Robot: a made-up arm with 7 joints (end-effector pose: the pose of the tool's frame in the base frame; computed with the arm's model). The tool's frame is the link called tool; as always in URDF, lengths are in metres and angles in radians.
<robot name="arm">
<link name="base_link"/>
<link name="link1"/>
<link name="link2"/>
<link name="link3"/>
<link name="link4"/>
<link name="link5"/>
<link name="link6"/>
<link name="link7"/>
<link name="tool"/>
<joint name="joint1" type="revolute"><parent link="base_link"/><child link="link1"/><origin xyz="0 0.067 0" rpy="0 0 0"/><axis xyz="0 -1 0"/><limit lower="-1.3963" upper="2" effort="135" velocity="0.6"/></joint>
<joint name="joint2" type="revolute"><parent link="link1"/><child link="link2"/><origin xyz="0 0.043 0" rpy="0 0 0"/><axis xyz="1 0 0"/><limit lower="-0.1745" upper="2" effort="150" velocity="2.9"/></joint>
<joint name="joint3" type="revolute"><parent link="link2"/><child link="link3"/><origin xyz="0 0 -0.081" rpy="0 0 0"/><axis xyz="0 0 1"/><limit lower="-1.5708" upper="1.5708" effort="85" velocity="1.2"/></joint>
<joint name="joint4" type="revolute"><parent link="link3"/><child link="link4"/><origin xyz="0 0 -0.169" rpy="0 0 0"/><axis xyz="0 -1 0"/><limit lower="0" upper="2.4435" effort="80" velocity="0.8"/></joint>
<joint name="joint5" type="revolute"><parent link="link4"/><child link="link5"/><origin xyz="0 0 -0.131" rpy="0 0 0"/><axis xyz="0 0 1"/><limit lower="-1.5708" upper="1.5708" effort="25" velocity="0.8"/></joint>
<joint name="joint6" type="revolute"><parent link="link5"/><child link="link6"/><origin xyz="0 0 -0.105" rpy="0 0 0"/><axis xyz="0 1 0"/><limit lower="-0.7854" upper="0.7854" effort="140" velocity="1.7"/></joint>
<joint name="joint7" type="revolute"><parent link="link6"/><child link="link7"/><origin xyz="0 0 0" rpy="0 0 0"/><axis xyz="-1 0 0"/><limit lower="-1.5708" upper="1.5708" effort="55" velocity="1.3"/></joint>
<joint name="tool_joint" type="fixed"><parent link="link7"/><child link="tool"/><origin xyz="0 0 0" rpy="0 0 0"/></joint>
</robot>
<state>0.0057 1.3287 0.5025 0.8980 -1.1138 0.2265 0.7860</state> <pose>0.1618 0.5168 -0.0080 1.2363 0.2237 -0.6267</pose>
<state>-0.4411 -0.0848 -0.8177 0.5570 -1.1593 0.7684 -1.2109</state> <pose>-0.1111 -0.0188 -0.4352 1.1875 -1.0054 -1.6769</pose>
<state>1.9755 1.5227 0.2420 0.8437 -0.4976 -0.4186 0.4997</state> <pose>-0.0882 0.5184 0.1484 2.0496 -1.7649 0.3142</pose>
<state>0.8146 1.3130 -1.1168 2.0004 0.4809 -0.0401 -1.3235</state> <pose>0.2283 0.2075 -0.0860 0.9219 -2.0863 -0.0221</pose>
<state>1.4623 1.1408 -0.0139 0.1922 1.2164 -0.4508 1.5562</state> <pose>0.2051 0.5475 0.0230 0.0533 -2.7488 -0.4453</pose>
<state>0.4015 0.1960 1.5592 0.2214 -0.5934 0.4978 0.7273</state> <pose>0.1807 0.2544 -0.4241 -0.7290 -0.4837 0.9364</pose>
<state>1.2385 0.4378 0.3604 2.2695 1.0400 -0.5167 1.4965</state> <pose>0.1137 0.2093 0.1396 -0.3090 1.5320 1.4370</pose>
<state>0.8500 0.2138 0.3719 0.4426 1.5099 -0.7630 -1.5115</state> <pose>0.3964 0.2442 -0.2229 0.2203 0.2222 2.6907</pose>
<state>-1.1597 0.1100 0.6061 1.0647 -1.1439 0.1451 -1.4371</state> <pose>-0.2524 0.2669 -0.2951 1.8340 -0.2427 -1.1859</pose>
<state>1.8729 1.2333 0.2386 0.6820 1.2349 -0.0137 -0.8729</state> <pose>0.0623 0.5304 0.1708 0.4483 1.9185 -2.3330</pose>
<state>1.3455 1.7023 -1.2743 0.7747 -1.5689 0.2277 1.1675</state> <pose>0.1098 0.5457 0.0243 1.0371 1.3302 -0.5637</pose>
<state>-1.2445 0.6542 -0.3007 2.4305 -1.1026 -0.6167 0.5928</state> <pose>-0.0327 0.1171 -0.1664 -0.6194 -1.1969 -2.1371</pose>
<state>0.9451 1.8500 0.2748 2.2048 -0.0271 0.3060 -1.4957</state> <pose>0.0424 0.2017 0.1952 -1.2676 1.5127 -0.4676</pose>
